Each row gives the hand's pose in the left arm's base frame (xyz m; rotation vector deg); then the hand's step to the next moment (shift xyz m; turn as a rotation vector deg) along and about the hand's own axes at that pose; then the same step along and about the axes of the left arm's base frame.
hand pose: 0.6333 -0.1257 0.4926 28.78 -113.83 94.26
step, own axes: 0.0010 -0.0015 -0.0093 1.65 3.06 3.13
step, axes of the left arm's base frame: 0.0014 0.0088 0.0031 -3.55 -2.40 -1.87
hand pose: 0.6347 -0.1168 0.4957 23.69 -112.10 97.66
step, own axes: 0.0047 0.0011 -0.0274 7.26 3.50 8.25
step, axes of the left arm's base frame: 0.0003 0.0275 0.0040 -9.31 -6.79 0.46
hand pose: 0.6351 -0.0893 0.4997 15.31 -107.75 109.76
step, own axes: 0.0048 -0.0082 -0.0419 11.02 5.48 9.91
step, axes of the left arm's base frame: 0.0063 0.0419 0.0071 -13.78 -7.73 0.40
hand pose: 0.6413 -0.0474 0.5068 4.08 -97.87 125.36
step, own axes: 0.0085 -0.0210 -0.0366 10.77 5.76 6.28
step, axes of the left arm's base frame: 0.0052 0.0410 0.0119 -12.98 -4.41 -0.89
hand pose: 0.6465 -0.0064 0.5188 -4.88 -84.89 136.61
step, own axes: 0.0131 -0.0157 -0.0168 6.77 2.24 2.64
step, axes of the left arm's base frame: -0.0047 0.0249 0.0078 -7.53 -1.09 0.06
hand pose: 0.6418 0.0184 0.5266 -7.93 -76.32 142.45
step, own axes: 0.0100 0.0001 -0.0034 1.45 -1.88 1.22
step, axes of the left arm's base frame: -0.0087 0.0059 -0.0014 -1.22 0.47 2.33
